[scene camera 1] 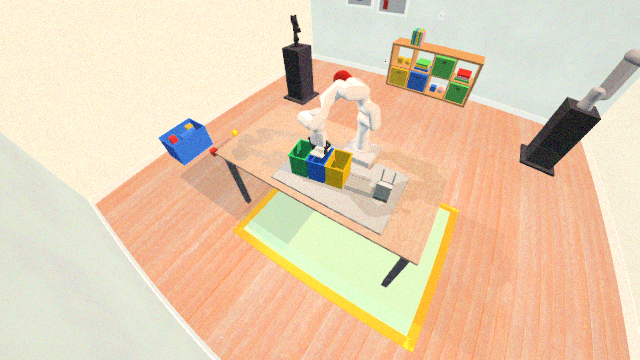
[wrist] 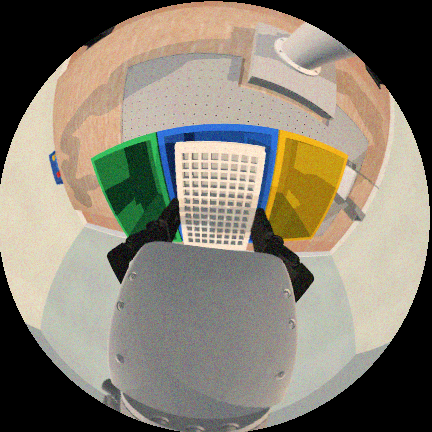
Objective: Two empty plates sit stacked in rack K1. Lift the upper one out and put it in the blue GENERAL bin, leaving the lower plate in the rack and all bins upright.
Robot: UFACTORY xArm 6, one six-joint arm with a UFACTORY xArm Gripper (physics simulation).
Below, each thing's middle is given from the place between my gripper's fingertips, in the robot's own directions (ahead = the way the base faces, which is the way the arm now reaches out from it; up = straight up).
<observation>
I see my gripper 120 mm above the blue general bin (wrist: 242, 133). Also, from my hand: green bin (wrist: 130, 174) 130 mm to the right, 120 mm below, 20 mm ahead; yellow bin (scene camera 1: 337, 169) 130 mm to the left, 120 mm below, 30 mm behind; cream gridded plate (wrist: 218, 182) 10 mm behind.
</observation>
